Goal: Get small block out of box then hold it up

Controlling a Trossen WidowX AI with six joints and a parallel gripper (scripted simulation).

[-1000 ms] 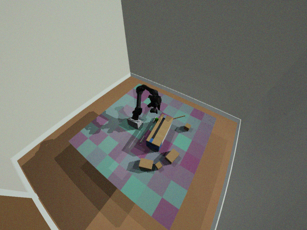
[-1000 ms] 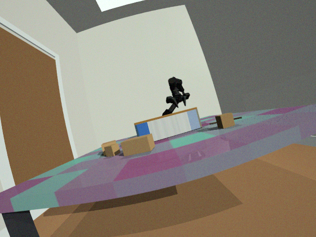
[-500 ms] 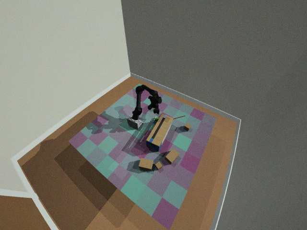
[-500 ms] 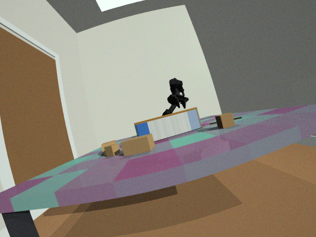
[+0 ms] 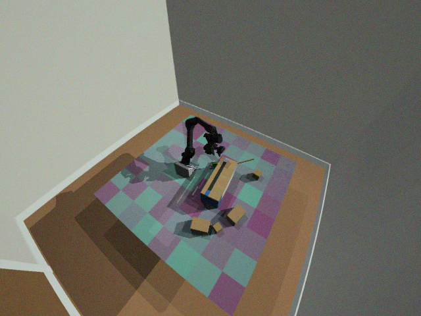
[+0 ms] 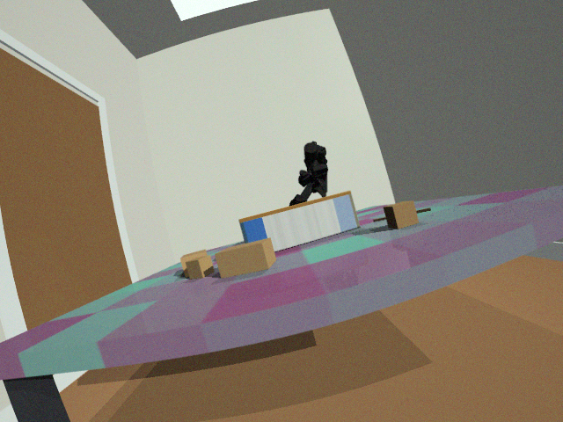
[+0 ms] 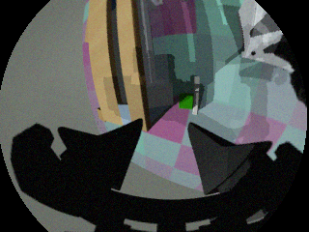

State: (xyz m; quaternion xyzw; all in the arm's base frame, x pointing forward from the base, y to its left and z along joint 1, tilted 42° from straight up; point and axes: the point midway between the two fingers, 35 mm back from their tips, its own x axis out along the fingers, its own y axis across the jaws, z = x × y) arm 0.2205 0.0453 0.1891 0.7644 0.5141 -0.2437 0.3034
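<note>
The green block lies 120 mm below my gripper tip and 10 mm behind it. Also, from my gripper tip: thin stick (200 mm ahead, 180 mm to the left, 140 mm below); long box (160 mm to the right, 80 mm below, 80 mm ahead); tan cube (360 mm ahead, 110 mm below, 90 mm to the left).
</note>
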